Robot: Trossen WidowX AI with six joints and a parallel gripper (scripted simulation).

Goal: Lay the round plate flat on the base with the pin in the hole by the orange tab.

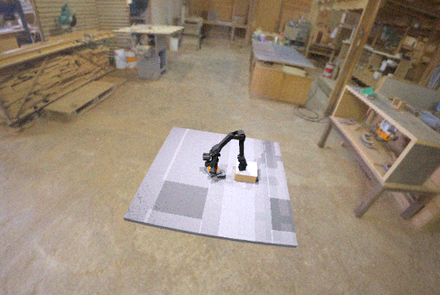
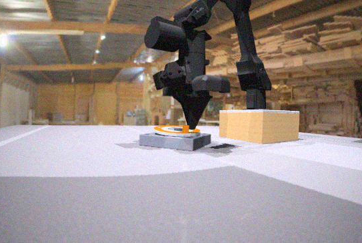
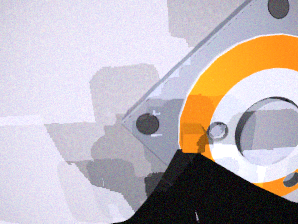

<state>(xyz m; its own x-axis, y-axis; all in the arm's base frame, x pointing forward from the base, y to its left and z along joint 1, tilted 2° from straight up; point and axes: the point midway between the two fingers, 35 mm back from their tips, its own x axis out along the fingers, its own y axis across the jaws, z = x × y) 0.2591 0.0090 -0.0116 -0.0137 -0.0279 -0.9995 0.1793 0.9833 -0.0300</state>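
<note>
Right now my gripper tip is 50 mm to the left of the grey square base and 20 mm above it.
</note>
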